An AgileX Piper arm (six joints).
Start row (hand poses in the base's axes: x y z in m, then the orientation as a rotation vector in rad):
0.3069, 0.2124, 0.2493, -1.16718, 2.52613, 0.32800
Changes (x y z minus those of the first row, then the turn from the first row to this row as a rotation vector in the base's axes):
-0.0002, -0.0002, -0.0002, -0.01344, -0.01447, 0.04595
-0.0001, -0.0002, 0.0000, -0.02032, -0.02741, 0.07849
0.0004, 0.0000, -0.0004, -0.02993, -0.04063, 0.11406
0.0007, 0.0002, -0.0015, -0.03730, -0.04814, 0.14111
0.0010, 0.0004, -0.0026, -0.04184, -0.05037, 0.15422
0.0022, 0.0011, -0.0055, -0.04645, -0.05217, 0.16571
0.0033, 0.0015, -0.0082, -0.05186, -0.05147, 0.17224
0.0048, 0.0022, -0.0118, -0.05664, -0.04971, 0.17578
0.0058, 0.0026, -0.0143, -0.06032, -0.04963, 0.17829
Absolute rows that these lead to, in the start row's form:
0.3067, 0.2122, 0.2491, -1.22979, 2.49593, 0.31335
0.3068, 0.2122, 0.2493, -1.27227, 2.47026, 0.30434
0.3073, 0.2124, 0.2489, -1.31910, 2.44314, 0.29246
0.3076, 0.2126, 0.2478, -1.35484, 2.42418, 0.28496
0.3079, 0.2128, 0.2467, -1.37270, 2.41644, 0.28104
0.3091, 0.2135, 0.2438, -1.38858, 2.40994, 0.27691
0.3102, 0.2139, 0.2411, -1.39899, 2.40882, 0.27224
0.3117, 0.2146, 0.2375, -1.40561, 2.41012, 0.26833
0.3127, 0.2150, 0.2350, -1.41018, 2.41014, 0.26442

